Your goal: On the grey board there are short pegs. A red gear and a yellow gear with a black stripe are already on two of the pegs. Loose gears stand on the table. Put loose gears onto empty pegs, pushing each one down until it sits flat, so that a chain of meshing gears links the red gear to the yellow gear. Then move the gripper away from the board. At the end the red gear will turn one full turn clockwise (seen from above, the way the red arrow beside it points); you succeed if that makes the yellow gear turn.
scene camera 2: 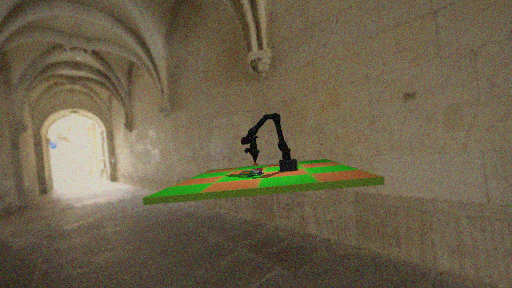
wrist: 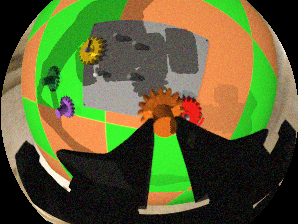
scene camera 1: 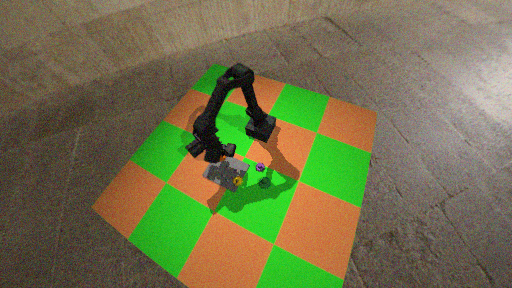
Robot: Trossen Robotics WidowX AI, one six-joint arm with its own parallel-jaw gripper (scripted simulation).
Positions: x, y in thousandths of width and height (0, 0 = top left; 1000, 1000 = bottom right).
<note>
My gripper (wrist: 552, 542) carries an orange gear (wrist: 549, 480).
</note>
